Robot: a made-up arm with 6 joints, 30 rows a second.
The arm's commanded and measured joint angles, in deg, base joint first. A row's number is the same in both.
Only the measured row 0 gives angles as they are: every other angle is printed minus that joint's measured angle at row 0.
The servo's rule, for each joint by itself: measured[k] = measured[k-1] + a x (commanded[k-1-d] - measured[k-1]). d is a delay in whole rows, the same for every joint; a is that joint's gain. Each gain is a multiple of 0.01, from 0.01 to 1. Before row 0 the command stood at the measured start. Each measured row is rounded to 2 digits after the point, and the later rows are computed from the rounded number. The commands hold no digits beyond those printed.
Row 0, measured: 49.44, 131.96, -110.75, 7.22, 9.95, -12.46
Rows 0 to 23, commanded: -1.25, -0.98, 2.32, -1.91, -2.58, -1.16; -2.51, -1.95, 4.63, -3.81, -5.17, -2.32; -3.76, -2.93, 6.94, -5.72, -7.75, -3.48; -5.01, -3.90, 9.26, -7.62, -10.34, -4.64; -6.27, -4.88, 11.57, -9.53, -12.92, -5.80; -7.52, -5.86, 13.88, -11.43, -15.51, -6.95; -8.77, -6.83, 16.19, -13.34, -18.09, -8.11; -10.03, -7.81, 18.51, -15.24, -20.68, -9.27; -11.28, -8.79, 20.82, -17.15, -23.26, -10.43; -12.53, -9.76, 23.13, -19.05, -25.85, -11.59; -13.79, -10.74, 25.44, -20.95, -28.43, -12.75; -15.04, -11.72, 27.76, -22.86, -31.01, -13.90; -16.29, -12.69, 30.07, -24.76, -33.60, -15.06; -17.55, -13.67, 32.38, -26.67, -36.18, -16.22; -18.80, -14.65, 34.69, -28.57, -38.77, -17.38; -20.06, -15.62, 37.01, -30.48, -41.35, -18.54; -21.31, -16.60, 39.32, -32.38, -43.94, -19.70; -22.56, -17.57, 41.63, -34.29, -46.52, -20.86; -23.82, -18.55, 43.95, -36.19, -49.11, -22.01; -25.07, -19.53, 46.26, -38.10, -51.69, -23.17; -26.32, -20.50, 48.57, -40.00, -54.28, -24.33; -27.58, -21.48, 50.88, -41.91, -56.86, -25.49; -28.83, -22.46, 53.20, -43.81, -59.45, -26.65; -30.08, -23.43, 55.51, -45.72, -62.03, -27.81
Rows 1 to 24, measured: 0.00, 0.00, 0.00, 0.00, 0.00, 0.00; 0.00, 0.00, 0.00, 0.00, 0.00, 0.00; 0.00, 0.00, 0.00, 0.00, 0.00, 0.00; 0.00, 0.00, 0.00, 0.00, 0.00, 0.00; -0.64, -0.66, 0.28, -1.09, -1.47, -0.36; -1.59, -1.52, 0.80, -2.64, -3.58, -0.97; -2.70, -2.46, 1.54, -4.40, -5.96, -1.75; -3.88, -3.42, 2.47, -6.24, -8.46, -2.65; -5.10, -4.40, 3.56, -8.12, -11.00, -3.63; -6.33, -5.38, 4.80, -10.01, -13.57, -4.66; -7.57, -6.35, 6.17, -11.91, -16.15, -5.73; -8.82, -7.33, 7.65, -13.81, -18.73, -6.83; -10.07, -8.31, 9.23, -15.71, -21.31, -7.95; -11.32, -9.28, 10.90, -17.61, -23.90, -9.08; -12.58, -10.26, 12.64, -19.51, -26.48, -10.22; -13.83, -11.24, 14.45, -21.42, -29.06, -11.36; -15.08, -12.21, 16.32, -23.32, -31.65, -12.51; -16.34, -13.19, 18.25, -25.23, -34.23, -13.66; -17.59, -14.17, 20.22, -27.13, -36.82, -14.81; -18.85, -15.14, 22.23, -29.04, -39.40, -15.97; -20.10, -16.12, 24.28, -30.94, -41.99, -17.13; -21.35, -17.09, 26.36, -32.85, -44.57, -18.29; -22.61, -18.07, 28.47, -34.75, -47.16, -19.44; -23.86, -19.05, 30.60, -36.66, -49.74, -20.60
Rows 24 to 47, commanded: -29.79, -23.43, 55.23, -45.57, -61.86, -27.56; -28.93, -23.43, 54.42, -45.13, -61.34, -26.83; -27.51, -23.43, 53.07, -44.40, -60.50, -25.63; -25.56, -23.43, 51.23, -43.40, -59.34, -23.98; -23.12, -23.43, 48.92, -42.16, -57.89, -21.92; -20.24, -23.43, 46.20, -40.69, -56.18, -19.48; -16.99, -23.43, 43.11, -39.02, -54.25, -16.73; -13.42, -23.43, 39.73, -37.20, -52.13, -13.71; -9.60, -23.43, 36.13, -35.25, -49.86, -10.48; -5.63, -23.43, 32.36, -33.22, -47.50, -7.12; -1.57, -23.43, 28.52, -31.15, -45.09, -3.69; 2.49, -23.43, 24.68, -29.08, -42.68, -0.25; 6.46, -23.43, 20.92, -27.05, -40.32, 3.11; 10.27, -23.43, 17.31, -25.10, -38.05, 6.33; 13.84, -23.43, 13.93, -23.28, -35.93, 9.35; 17.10, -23.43, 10.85, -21.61, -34.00, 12.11; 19.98, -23.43, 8.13, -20.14, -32.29, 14.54; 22.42, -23.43, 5.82, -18.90, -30.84, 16.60; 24.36, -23.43, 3.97, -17.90, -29.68, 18.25; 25.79, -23.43, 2.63, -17.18, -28.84, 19.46; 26.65, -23.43, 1.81, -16.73, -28.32, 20.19; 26.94, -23.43, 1.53, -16.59, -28.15, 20.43; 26.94, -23.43, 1.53, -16.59, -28.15, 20.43; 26.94, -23.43, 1.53, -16.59, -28.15, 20.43
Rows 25 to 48, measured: -25.11, -20.02, 32.76, -38.56, -52.33, -21.76; -26.37, -21.00, 34.93, -40.47, -54.91, -22.92; -27.62, -21.98, 37.12, -42.37, -57.50, -24.08; -28.87, -22.95, 39.33, -44.28, -60.08, -25.24; -29.34, -23.27, 41.24, -45.02, -61.09, -25.96; -29.13, -23.38, 42.82, -45.08, -61.23, -26.23; -28.30, -23.41, 44.05, -44.69, -60.81, -26.04; -26.90, -23.42, 44.91, -43.95, -59.97, -25.40; -24.97, -23.43, 45.39, -42.93, -58.78, -24.32; -22.56, -23.43, 45.49, -41.65, -57.30, -22.82; -19.72, -23.43, 45.20, -40.15, -55.56, -20.93; -16.51, -23.43, 44.54, -38.47, -53.60, -18.69; -12.99, -23.43, 43.53, -36.63, -51.47, -16.14; -9.24, -23.43, 42.19, -34.69, -49.21, -13.34; -5.33, -23.43, 40.55, -32.67, -46.86, -10.35; -1.34, -23.43, 38.65, -30.62, -44.48, -7.22; 2.64, -23.43, 36.52, -28.59, -42.11, -4.02; 6.53, -23.43, 34.21, -26.60, -39.80, -0.81; 10.26, -23.43, 31.78, -24.71, -37.59, 2.34; 13.75, -23.43, 29.27, -22.94, -35.54, 5.37; 16.93, -23.43, 26.73, -21.34, -33.69, 8.21; 19.73, -23.43, 24.22, -19.95, -32.07, 10.81; 22.09, -23.43, 21.79, -18.78, -30.71, 13.12; 23.98, -23.43, 19.49, -17.87, -29.64, 15.09
